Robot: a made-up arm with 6 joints.
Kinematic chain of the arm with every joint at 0, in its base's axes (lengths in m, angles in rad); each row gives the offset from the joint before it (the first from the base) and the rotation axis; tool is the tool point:
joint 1: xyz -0.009 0 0.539 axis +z
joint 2: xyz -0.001 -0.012 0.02 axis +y
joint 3: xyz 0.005 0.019 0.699 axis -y
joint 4: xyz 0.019 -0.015 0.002 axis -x
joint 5: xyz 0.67 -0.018 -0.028 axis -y
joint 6: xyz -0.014 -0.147 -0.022 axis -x
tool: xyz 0.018 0 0.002
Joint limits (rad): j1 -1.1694..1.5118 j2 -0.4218..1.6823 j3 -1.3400..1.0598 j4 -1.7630..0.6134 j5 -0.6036..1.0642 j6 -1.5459..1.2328
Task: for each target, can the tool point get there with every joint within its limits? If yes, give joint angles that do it. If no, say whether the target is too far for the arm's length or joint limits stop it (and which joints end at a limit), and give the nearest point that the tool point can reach.
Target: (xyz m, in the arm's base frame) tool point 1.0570 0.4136 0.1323
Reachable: yes | joints 0.4341 1.3988 0.7513 -0.9000 -0.2636 -0.8363
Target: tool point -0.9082 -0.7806 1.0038
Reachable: no: joint limits stop it (at a limit: joint 1, joint 2, joint 6) | nearest point -0.0298 -0.4179 1.0010 | short by 0.950 m
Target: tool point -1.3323 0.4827 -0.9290
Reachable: no: too far | nearest point -0.0469 0.5518 -0.2256 | short by 1.467 m
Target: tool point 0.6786 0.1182 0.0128
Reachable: yes | joints 0.3521 1.3497 -0.0356 -0.5365 -0.4680 -0.5505
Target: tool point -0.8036 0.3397 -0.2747
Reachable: no: joint limits stop it (at a limit: joint 1, joint 2, joint 4, joint 6) | nearest point -0.0606 0.3626 -0.1499 | short by 0.754 m
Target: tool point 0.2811 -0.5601 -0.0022
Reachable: yes | joints -0.8037 1.3909 -0.2694 0.1480 -0.3313 -0.8766
